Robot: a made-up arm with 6 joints.
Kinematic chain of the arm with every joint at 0, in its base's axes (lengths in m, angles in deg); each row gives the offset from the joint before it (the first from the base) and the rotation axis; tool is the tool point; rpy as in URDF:
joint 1: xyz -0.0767 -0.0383 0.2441 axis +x
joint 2: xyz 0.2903 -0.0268 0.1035 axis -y
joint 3: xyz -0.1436 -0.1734 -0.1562 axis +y
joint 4: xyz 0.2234 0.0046 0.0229 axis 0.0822 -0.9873 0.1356
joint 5: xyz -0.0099 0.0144 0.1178 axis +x
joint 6: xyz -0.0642 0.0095 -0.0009 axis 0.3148 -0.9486 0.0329
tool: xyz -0.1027 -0.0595 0.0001 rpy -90 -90 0
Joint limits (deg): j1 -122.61..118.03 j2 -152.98..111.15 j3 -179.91..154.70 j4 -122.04..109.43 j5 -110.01..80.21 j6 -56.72..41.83
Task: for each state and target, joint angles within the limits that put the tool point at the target. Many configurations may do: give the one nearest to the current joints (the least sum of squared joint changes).
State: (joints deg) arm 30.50 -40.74 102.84 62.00 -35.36 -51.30
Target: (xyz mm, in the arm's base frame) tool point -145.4 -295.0 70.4
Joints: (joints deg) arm 68.45 -44.38 97.27 96.80 -16.69 -30.27
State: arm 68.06 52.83 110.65 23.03 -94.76 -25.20
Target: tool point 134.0 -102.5 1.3
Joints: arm 50.95 31.38 109.17 58.26 -82.51 2.31
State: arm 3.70 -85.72 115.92 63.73 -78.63 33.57
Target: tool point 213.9 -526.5 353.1
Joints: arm 41.63 -119.63 125.71 79.81 -77.47 33.86
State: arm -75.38 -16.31 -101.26 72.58 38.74 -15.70
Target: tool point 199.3 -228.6 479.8
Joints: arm -40.82 -9.09 -88.22 94.49 43.55 -39.27
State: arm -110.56 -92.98 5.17 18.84 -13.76 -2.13
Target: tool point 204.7 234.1 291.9
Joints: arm -122.61 -84.99 10.20 15.76 -41.63 -29.42
